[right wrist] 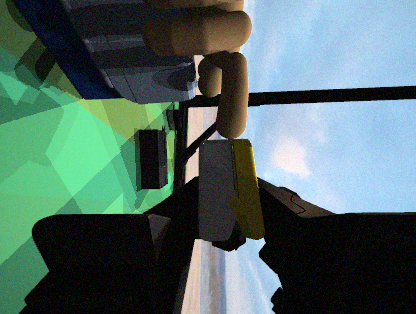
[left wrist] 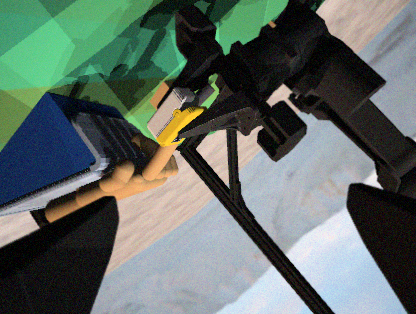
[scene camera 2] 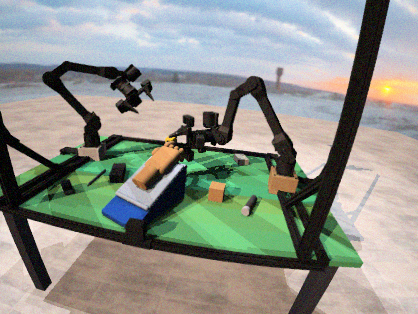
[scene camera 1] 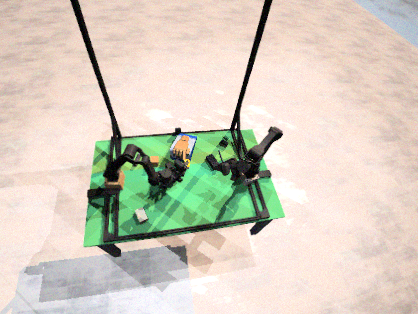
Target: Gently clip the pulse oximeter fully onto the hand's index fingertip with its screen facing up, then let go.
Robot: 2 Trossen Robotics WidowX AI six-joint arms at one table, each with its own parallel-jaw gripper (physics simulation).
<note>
The left gripper is open and holds nothing. Also in view: a pulse oximeter. On the table rests a black box. Also in view: the right gripper, a grey and blue stand and an index fingertip.
The right gripper shows as well in the right wrist view and in the left wrist view.
</note>
